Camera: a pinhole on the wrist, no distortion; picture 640 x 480 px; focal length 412.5 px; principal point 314.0 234.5 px. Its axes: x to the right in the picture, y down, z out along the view. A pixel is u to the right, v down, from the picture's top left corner.
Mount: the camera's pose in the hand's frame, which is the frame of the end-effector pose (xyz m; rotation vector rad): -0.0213 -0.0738 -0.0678 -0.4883 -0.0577 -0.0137
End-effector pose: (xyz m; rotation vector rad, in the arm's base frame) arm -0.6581 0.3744 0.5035 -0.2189 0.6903 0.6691
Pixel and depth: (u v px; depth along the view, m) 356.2 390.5 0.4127
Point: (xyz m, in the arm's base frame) -0.7035 0.6647 0.6792
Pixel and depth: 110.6 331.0 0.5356
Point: -0.8483 0.5744 0.9634
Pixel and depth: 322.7 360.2 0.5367
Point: -0.7122 0.7376 0.7841
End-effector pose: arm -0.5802 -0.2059 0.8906 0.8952 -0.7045 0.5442
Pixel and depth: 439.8 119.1 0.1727
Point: -0.5773 -0.3144 0.9359
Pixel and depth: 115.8 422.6 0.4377
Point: -1.0216 -0.2583 0.9536
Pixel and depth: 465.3 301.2 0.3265
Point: -0.6772 -0.2997 1.1038
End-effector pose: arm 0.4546 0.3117 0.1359 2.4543 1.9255 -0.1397
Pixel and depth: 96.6 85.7 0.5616
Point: 0.3525 -0.0666 -0.3384
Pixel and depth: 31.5 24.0 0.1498
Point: 0.3487 0.1928 0.0561
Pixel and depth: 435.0 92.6 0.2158
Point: 0.4150 0.3373 -0.0252
